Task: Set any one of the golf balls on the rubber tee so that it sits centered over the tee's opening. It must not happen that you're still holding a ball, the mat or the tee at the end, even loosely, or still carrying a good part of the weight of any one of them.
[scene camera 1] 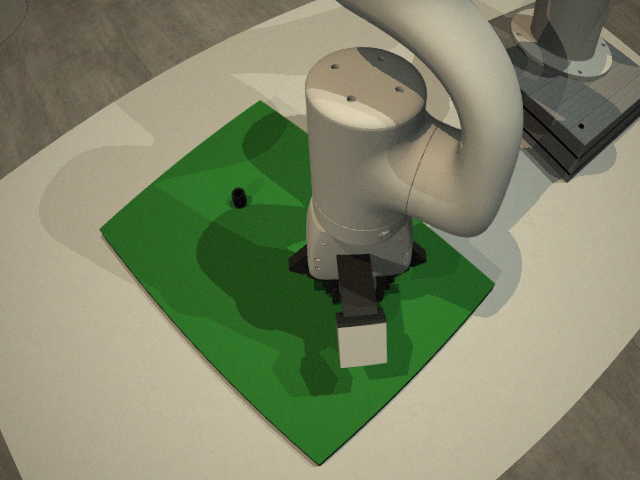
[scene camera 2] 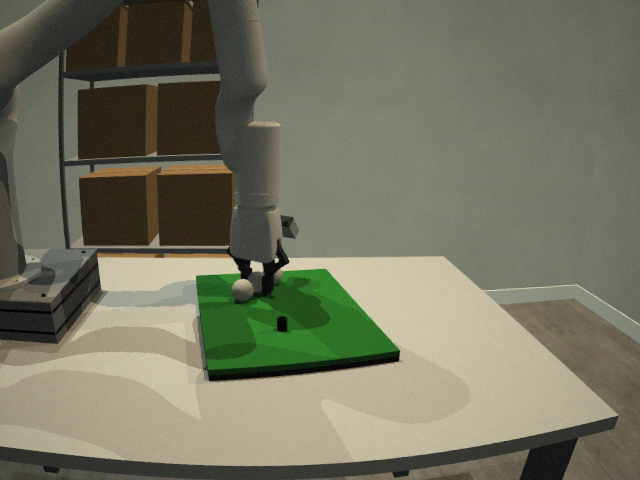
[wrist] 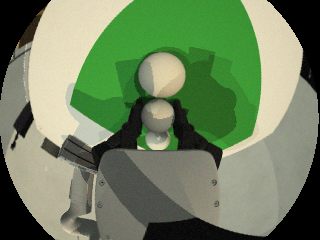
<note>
The pictures show: my gripper and a green mat.
My gripper also shows in scene camera 2 and in the wrist view.
</note>
